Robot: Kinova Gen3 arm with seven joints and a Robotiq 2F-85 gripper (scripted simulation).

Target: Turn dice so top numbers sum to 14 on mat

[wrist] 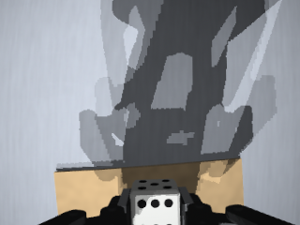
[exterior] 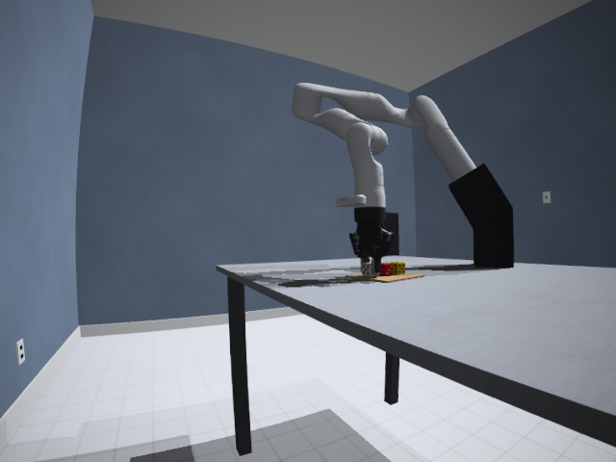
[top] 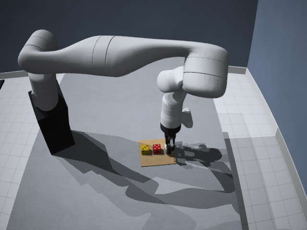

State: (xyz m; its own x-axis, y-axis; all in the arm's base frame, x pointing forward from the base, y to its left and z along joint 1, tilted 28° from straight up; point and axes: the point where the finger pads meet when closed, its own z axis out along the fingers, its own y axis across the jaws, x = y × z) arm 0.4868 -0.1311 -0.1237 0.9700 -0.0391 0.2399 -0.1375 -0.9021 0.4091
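The white die lies 10 mm below my hand. From my hand the other things lie so: tan mat 50 mm behind, 10 mm to the left, 30 mm below; then red die 50 mm behind, 10 mm to the left, 10 mm below; then yellow die 90 mm behind, 10 mm to the left, 10 mm below.
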